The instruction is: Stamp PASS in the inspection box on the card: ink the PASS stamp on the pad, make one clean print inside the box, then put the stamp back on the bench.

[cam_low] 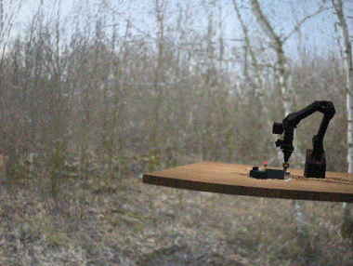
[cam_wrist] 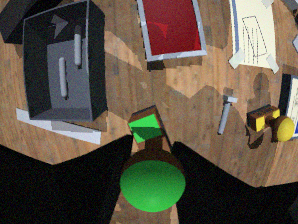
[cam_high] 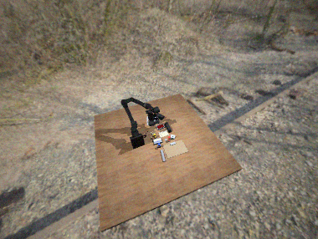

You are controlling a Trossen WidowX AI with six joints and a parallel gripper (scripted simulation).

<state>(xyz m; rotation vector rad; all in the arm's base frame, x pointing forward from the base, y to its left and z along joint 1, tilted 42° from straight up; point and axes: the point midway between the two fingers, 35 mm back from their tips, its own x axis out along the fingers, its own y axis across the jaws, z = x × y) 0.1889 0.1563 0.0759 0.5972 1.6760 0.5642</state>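
The red ink pad lies 10 cm ahead of my gripper tip, 1 cm to the right of it and 8 cm below it. Also, from my gripper tip: card: 12 cm ahead, 12 cm to the right, 8 cm below; then long black block: 19 cm ahead, 5 cm to the right, 7 cm below; then green-knobbed stamp: right at my gripper tip.
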